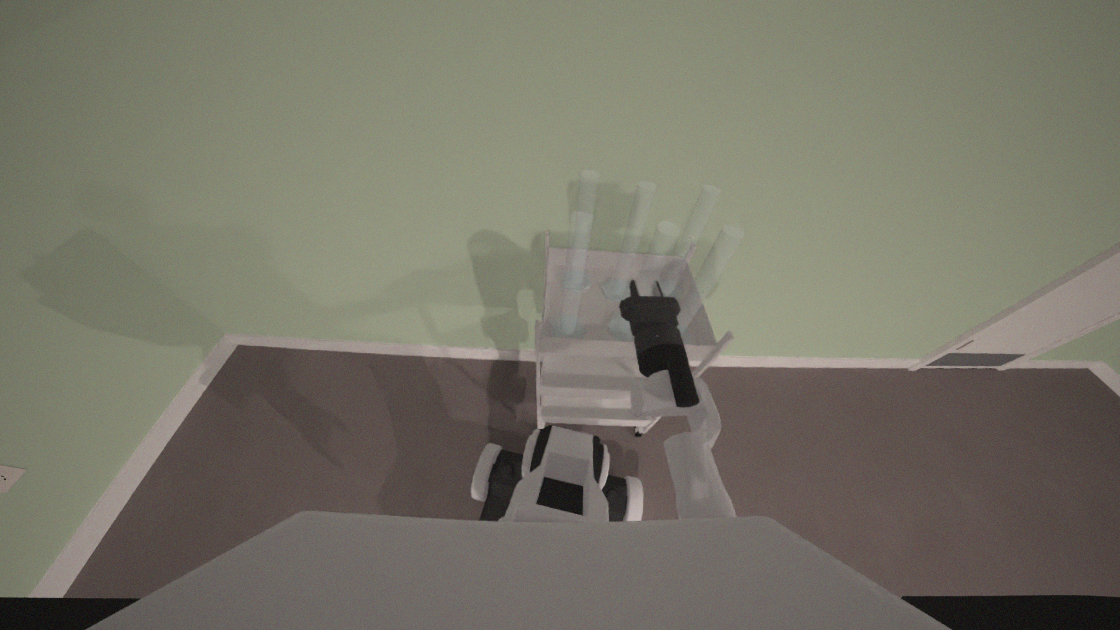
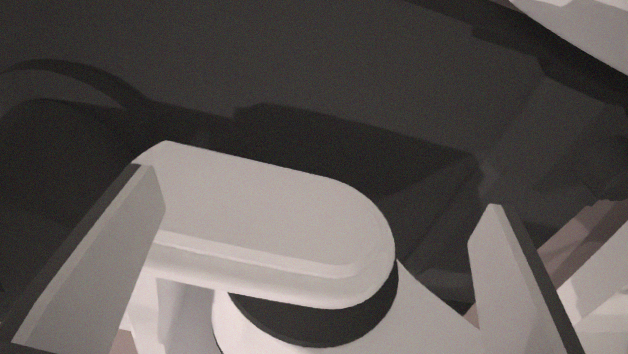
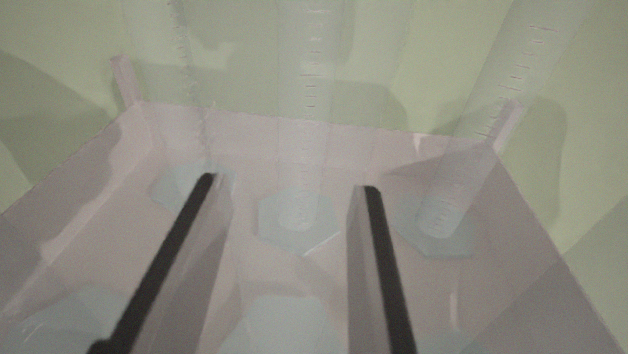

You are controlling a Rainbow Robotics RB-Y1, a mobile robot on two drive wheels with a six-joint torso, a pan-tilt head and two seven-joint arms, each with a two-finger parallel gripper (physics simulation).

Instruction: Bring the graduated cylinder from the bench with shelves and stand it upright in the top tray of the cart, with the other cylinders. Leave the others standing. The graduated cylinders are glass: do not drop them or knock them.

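Frame: origin at the robot's base, x right, y back, z down, level; metres.
Where they show: left gripper, fingertip midpoint: [image 2: 317, 206]; right gripper, fingertip midpoint: [image 1: 643, 283] [image 3: 290, 197].
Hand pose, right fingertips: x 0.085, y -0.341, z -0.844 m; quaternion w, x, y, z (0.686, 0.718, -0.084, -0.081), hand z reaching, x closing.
Each offset is from my right fingertips to the centre of the thing. "pt": to the spot under its first point.
My right gripper [image 1: 646, 286] [image 3: 290, 197] is shut on a clear graduated cylinder {dx +0.001, dy +0.006, dz +0.010 m} [image 1: 664, 237] [image 3: 282, 325], which it holds upright inside the cart's top tray {pt dx -0.227, dy -0.181, dz +0.180 m} [image 1: 557, 270] [image 3: 90, 167]. The hexagonal base shows low between the fingers; whether it touches the tray floor cannot be told. Several other glass cylinders stand upright around it: one [image 3: 302, 215] straight behind, one {pt dx +0.112, dy -0.161, dz +0.154 m} [image 3: 440, 225] to the right, one {pt dx -0.184, dy -0.135, dz +0.174 m} [image 3: 172, 187] at the back left, and one {pt dx -0.132, dy +0.025, dz +0.132 m} [image 3: 75, 320] at the near left. My left gripper [image 2: 317, 206] is open and empty. The bench with shelves does not show.
The cart's lower shelves {pt dx -0.060, dy +0.095, dz +0.397 m} [image 1: 587, 391] are below the tray. My mobile base [image 1: 560, 477] stands close in front of the cart. A green wall [image 1: 391, 156] rises behind it. A door [image 1: 1033, 313] is at the right. A white arm part {pt dx -0.187, dy +0.609, dz +0.557 m} [image 2: 270, 215] lies beyond the left fingers.
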